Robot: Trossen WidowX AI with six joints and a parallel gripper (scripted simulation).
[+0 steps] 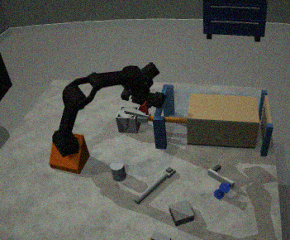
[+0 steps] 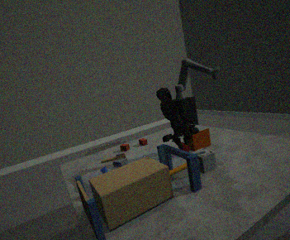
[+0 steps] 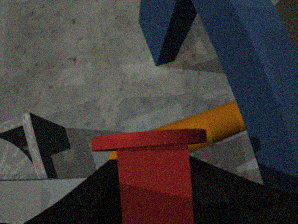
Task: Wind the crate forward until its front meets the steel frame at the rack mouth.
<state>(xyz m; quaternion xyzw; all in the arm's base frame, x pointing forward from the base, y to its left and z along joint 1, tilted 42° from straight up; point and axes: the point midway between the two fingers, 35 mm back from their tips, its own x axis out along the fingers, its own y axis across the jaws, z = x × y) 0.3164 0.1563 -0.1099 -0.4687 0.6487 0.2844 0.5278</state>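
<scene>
The winch handle with red knob is 40 mm behind my gripper tip and 30 mm below it. The rest, counted from my gripper tip: red handle 10 mm behind, 20 mm to the right; then blue knob 300 mm ahead, 380 mm to the right, 100 mm below; then grey winch 120 mm behind, 10 mm to the left, 100 mm below.
</scene>
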